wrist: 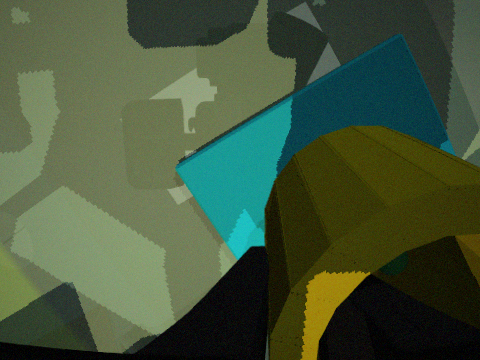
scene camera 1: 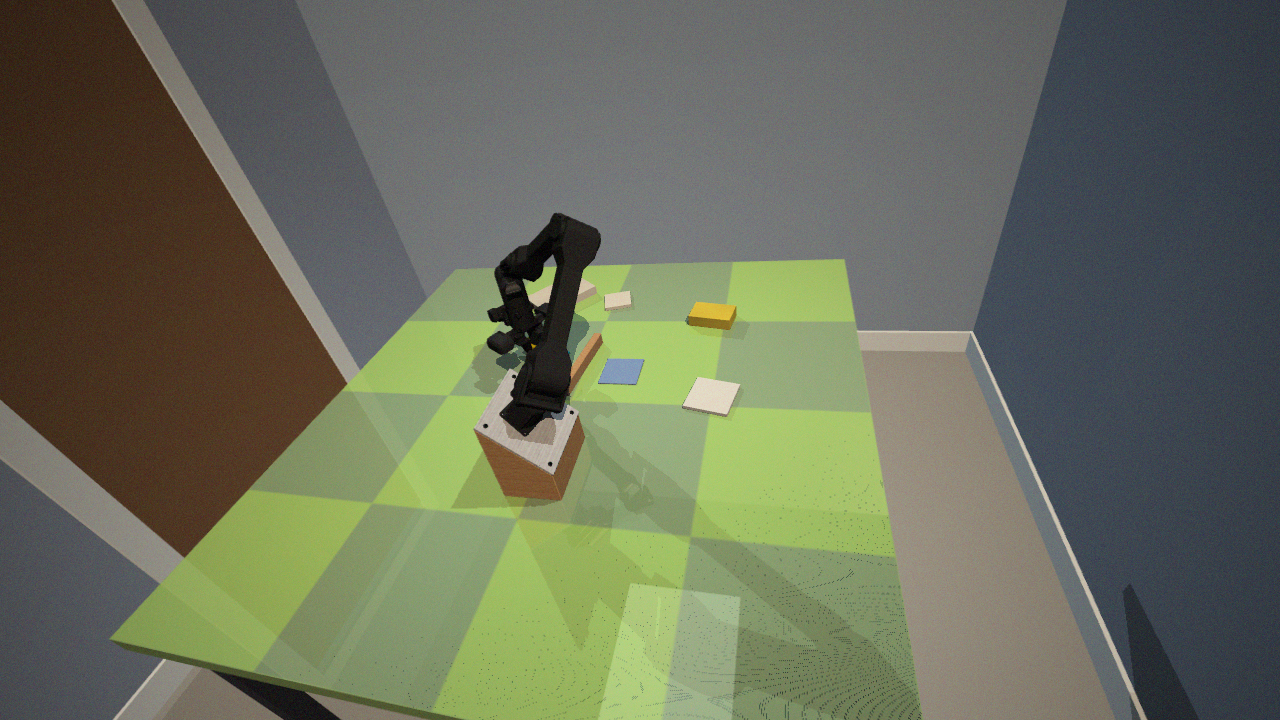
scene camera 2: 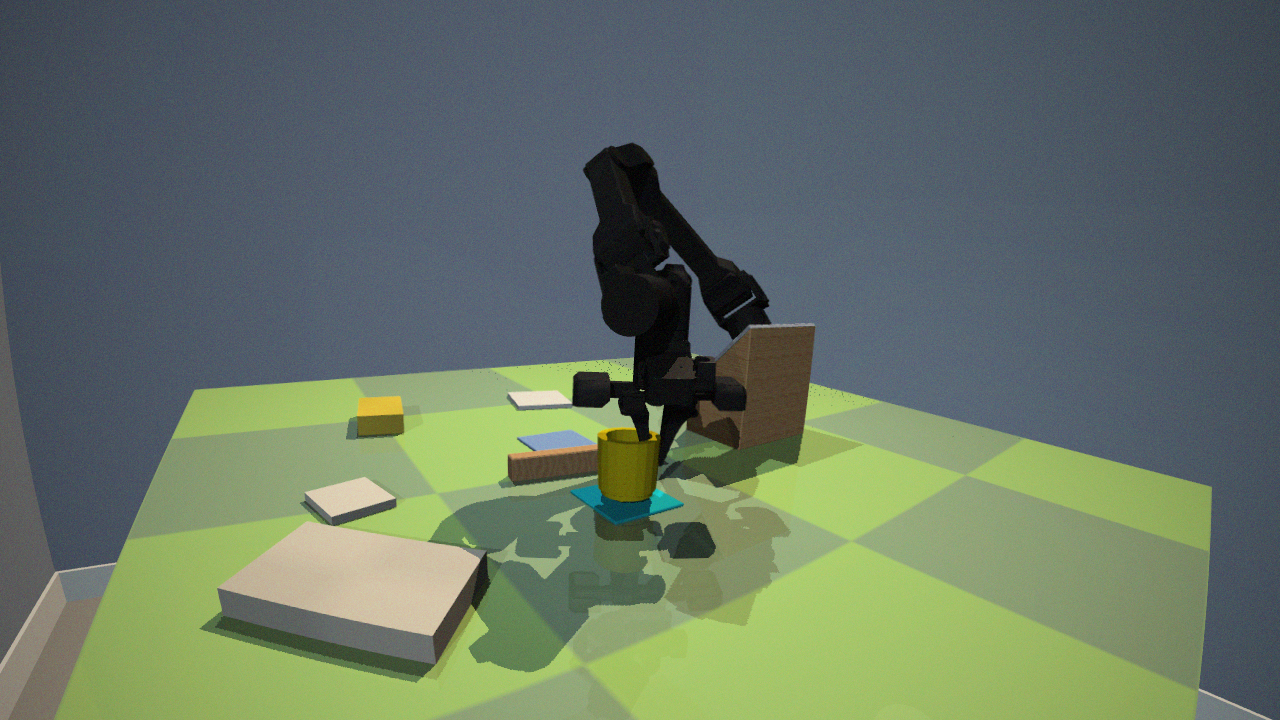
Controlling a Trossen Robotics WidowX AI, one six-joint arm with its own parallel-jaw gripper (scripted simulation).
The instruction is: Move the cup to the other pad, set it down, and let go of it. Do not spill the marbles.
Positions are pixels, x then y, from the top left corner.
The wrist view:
my gripper: 284, 261
yellow cup: 353, 200
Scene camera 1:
my gripper: 534, 355
yellow block: 720, 316
white tile: 716, 397
wooden bar: 578, 368
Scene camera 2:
my gripper: 653, 465
yellow cup: 627, 468
yellow block: 376, 415
large beige slab: 400, 597
small beige slab: 346, 501
white tile: 544, 399
